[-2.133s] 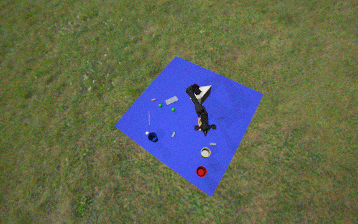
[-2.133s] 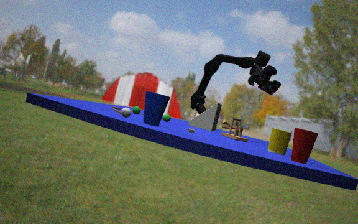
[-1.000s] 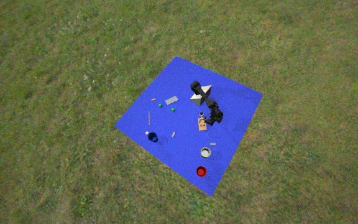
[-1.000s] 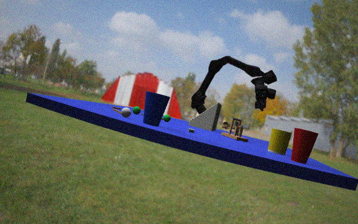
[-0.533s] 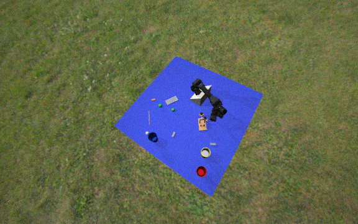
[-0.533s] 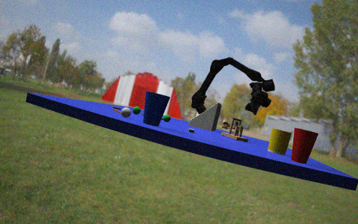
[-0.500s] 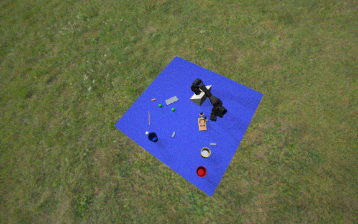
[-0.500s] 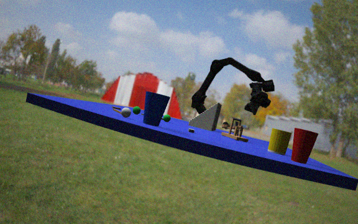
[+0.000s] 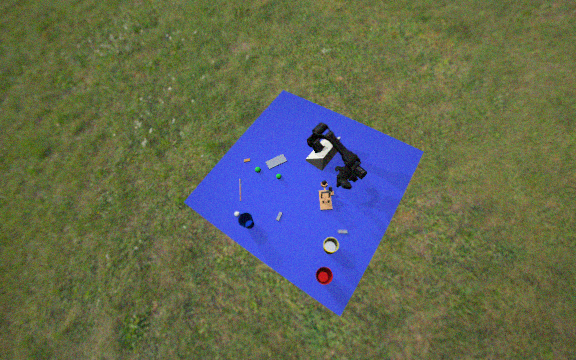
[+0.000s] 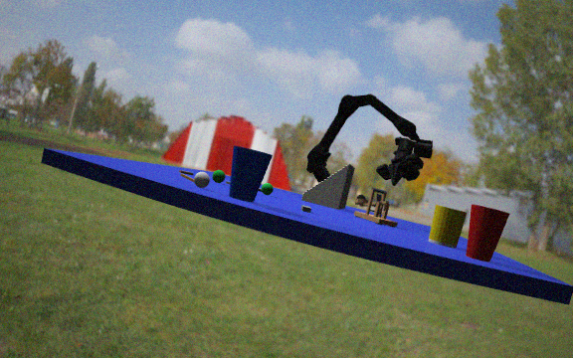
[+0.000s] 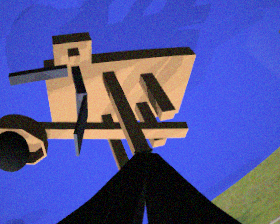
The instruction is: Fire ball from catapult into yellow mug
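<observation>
Now: gripper tip 100 mm to the left of the dark round ball, 70 mm above it and 20 mm past it. Also, from my gripper tip: red mug: 500 mm ahead, 200 mm to the left, 100 mm below; then grey plate: 510 mm to the right, 130 mm below, 10 mm behind; then yellow mug: 330 mm ahead, 150 mm to the left, 110 mm below.
</observation>
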